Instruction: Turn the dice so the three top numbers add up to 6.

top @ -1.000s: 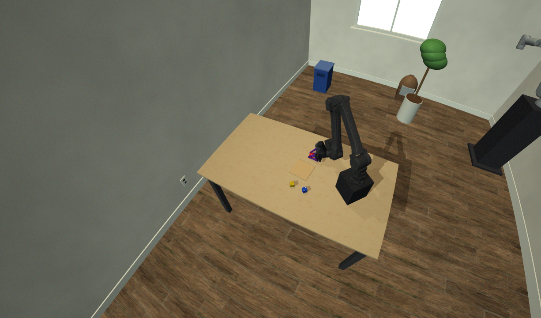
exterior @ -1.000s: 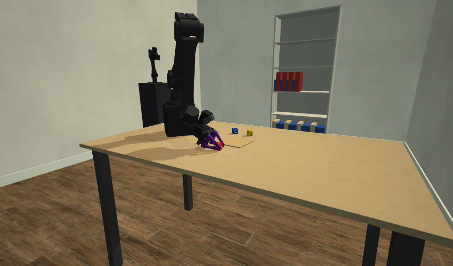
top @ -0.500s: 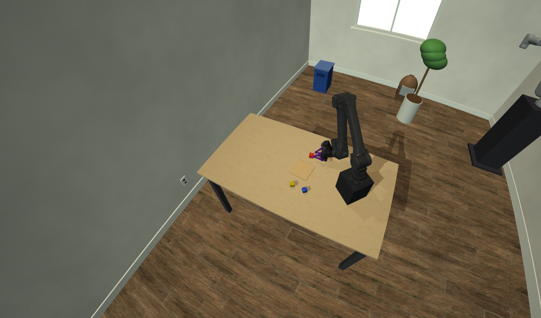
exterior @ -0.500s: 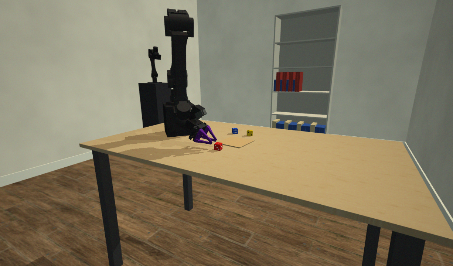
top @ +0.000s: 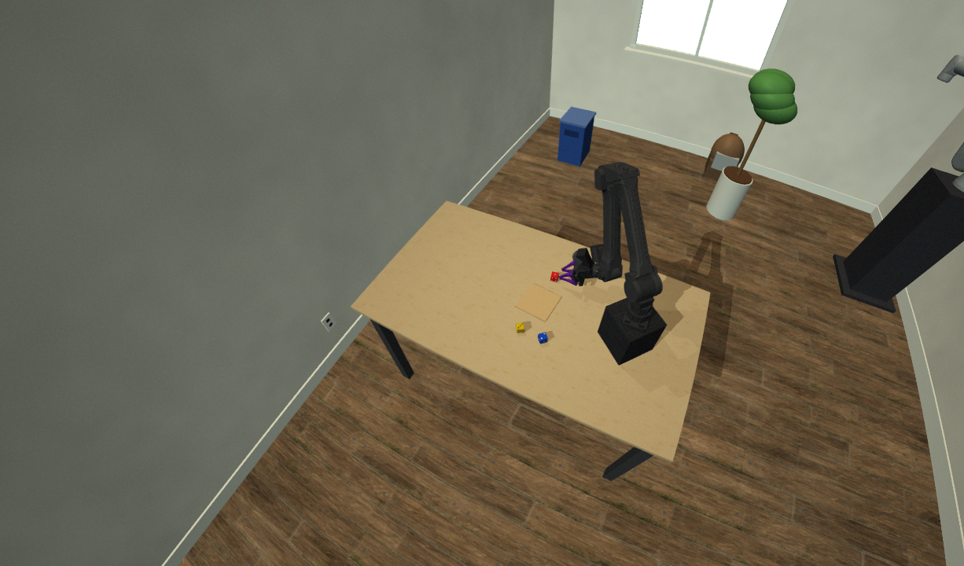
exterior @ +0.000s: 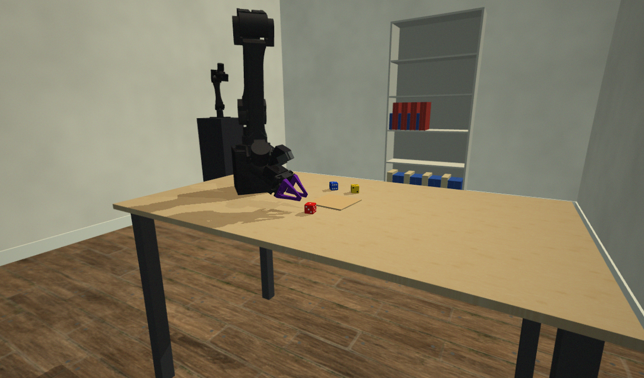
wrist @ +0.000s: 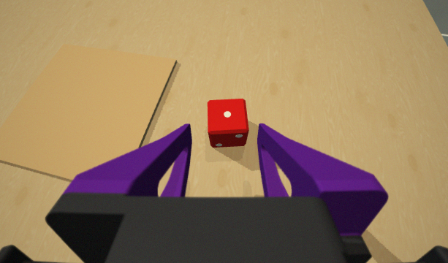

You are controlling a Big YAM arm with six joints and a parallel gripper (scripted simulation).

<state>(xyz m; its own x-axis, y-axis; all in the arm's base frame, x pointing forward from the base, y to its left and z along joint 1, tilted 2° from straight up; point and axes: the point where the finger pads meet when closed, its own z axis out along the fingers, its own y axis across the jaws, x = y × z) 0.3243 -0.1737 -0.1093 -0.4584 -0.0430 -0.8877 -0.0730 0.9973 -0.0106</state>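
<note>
The red die is 4 cm below my hand and 3 cm ahead of it. The rest, counted from my hand: blue die (30 cm to the left, 4 cm below, 3 cm behind); yellow die (29 cm to the left, 7 cm ahead, 4 cm below); tan mat (14 cm to the left, 5 cm below, 5 cm ahead).
</note>
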